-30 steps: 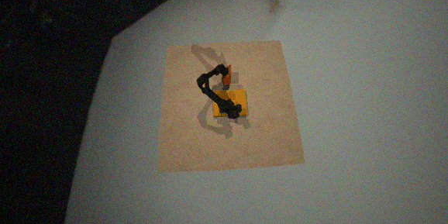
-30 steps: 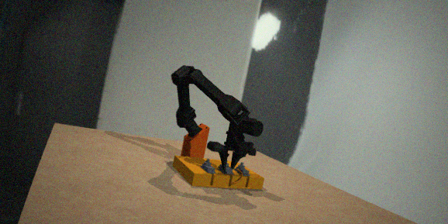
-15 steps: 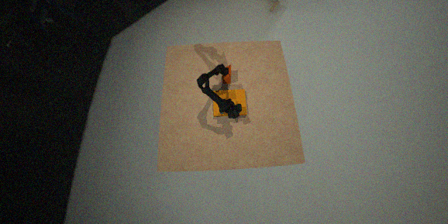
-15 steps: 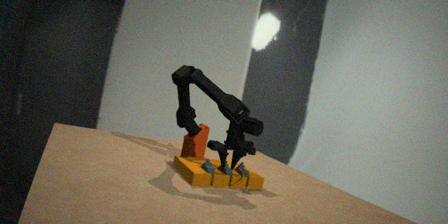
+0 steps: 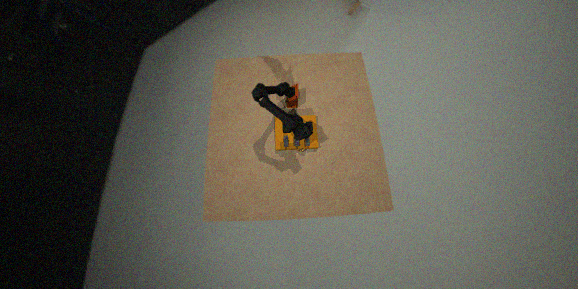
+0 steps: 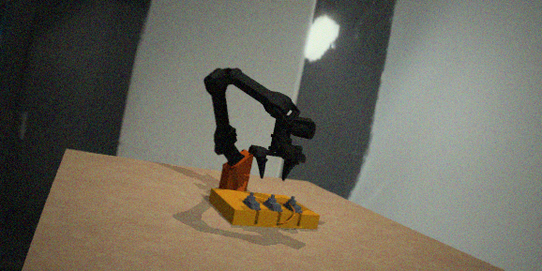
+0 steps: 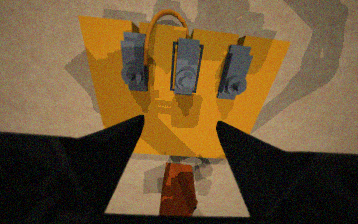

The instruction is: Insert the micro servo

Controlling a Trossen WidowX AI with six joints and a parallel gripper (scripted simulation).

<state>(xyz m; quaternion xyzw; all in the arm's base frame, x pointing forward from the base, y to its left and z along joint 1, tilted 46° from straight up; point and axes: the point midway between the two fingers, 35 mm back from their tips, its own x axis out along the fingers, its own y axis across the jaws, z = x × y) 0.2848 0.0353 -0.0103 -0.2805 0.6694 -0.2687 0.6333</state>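
Now: the orange deck 60 mm behind my gripper tip, 10 mm to the right of it and 110 mm below it.
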